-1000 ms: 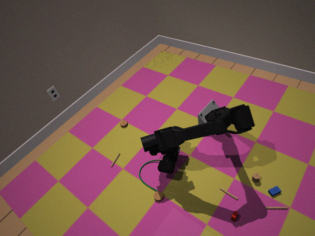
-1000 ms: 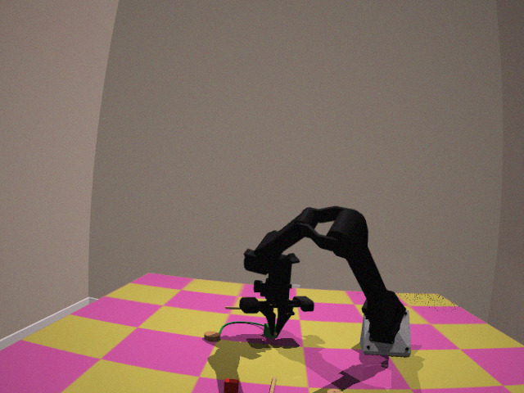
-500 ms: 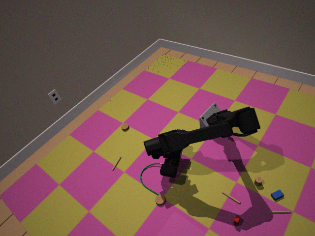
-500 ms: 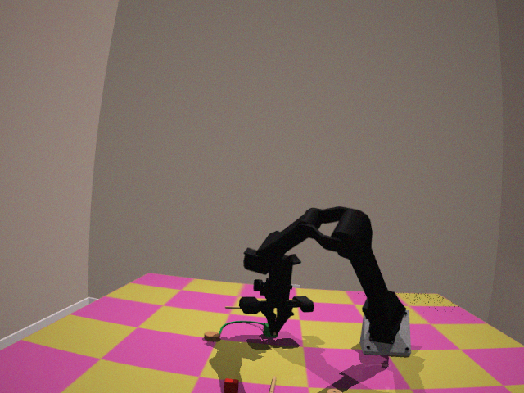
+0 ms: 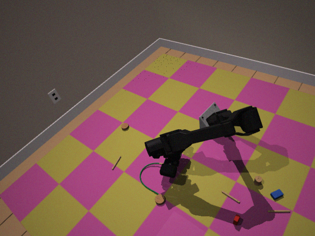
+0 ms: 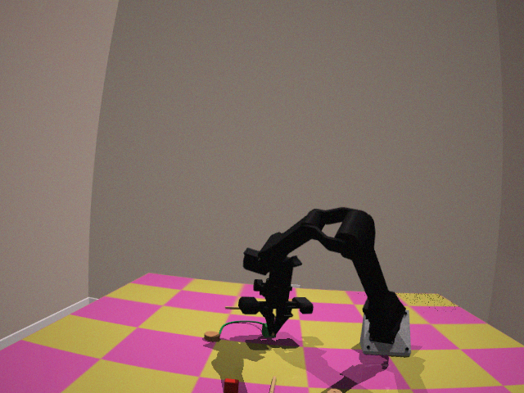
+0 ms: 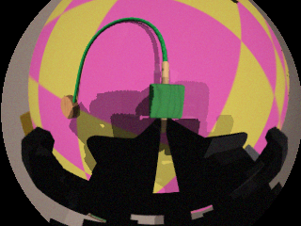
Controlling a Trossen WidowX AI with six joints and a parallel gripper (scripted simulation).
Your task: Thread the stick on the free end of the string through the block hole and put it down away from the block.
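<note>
Right now my gripper tip is 10 mm short of the green block and 20 mm to the left of it. Round my gripper tip: round wooden button 140 mm ahead, 60 mm to the left; then thin wooden stick 20 mm ahead, 40 mm to the right, 10 mm above; then red block 10 mm ahead, 330 mm to the left, 10 mm above.
</note>
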